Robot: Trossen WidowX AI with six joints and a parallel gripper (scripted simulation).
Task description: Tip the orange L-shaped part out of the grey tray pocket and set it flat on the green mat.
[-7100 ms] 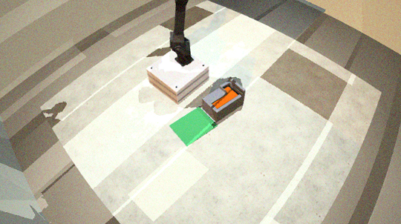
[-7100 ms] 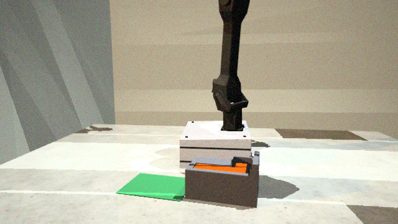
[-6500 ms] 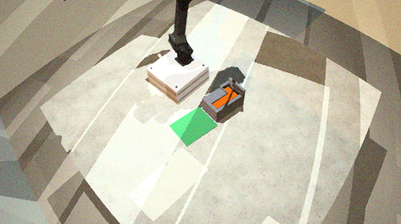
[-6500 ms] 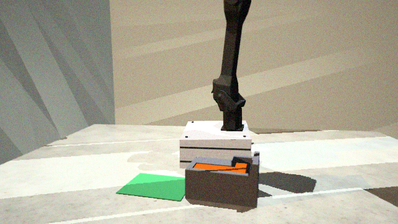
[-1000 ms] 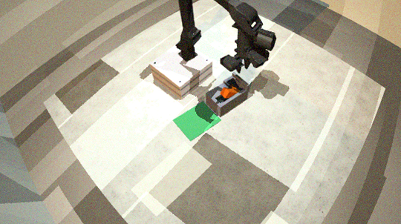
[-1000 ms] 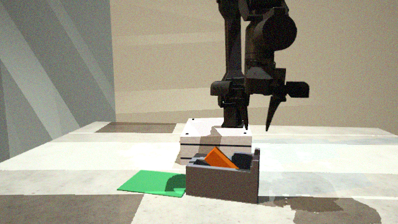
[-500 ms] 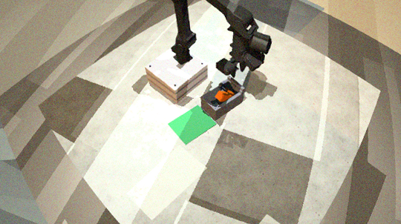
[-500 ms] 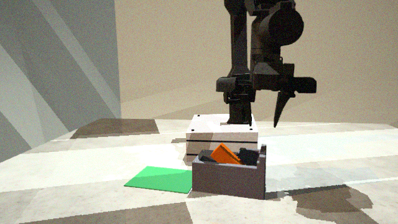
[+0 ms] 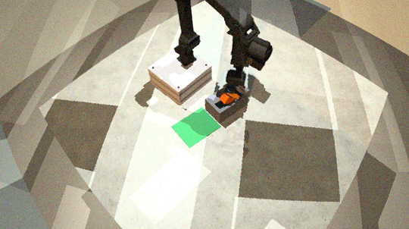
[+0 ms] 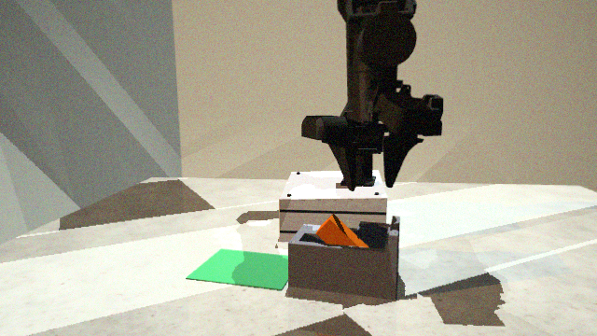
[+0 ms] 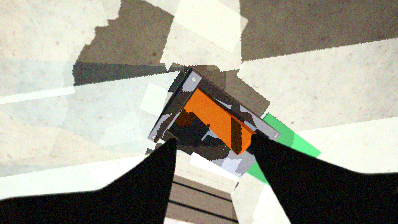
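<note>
Now: the orange L-shaped part 100 mm below my gripper tip, 20 mm behind it and 10 mm to the right of it. The rest, counted from my gripper tip: green mat 190 mm to the right, 160 mm below, 20 mm behind.
</note>
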